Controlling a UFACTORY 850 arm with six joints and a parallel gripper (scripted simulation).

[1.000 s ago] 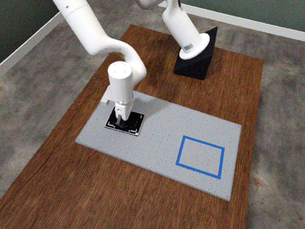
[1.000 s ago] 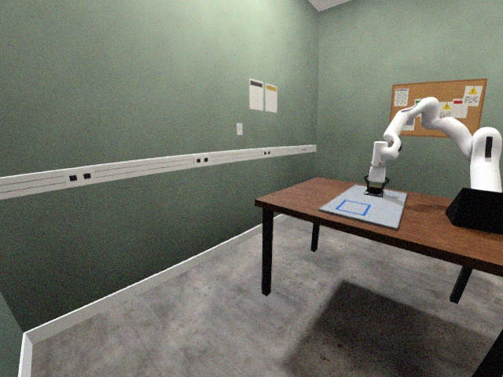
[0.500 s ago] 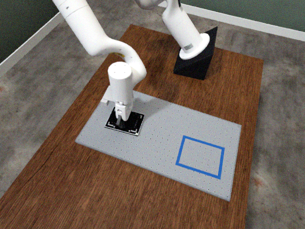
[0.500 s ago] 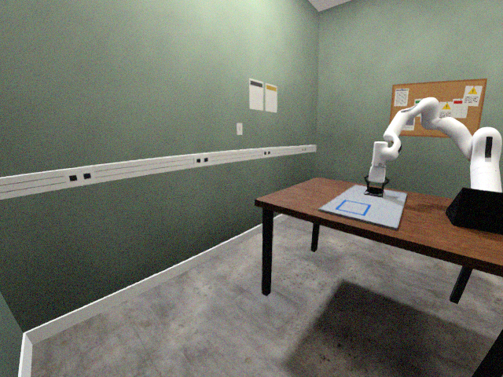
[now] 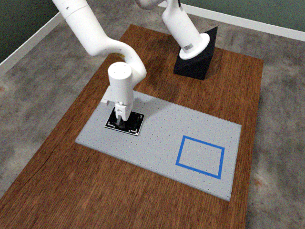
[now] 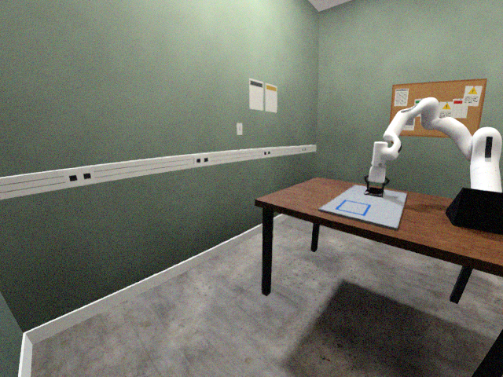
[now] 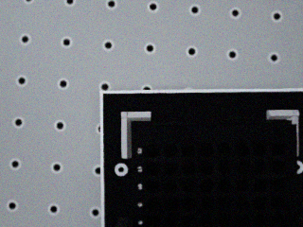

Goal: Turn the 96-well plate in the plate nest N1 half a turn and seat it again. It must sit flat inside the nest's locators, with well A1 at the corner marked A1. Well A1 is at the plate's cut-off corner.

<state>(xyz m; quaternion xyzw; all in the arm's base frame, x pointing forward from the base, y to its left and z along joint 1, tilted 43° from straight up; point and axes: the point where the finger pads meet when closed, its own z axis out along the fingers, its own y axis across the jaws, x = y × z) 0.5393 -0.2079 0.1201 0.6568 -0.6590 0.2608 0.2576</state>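
Right now my hand is 1 cm above the black 96-well plate. Round my hand: plate nest N1 (3 cm below).
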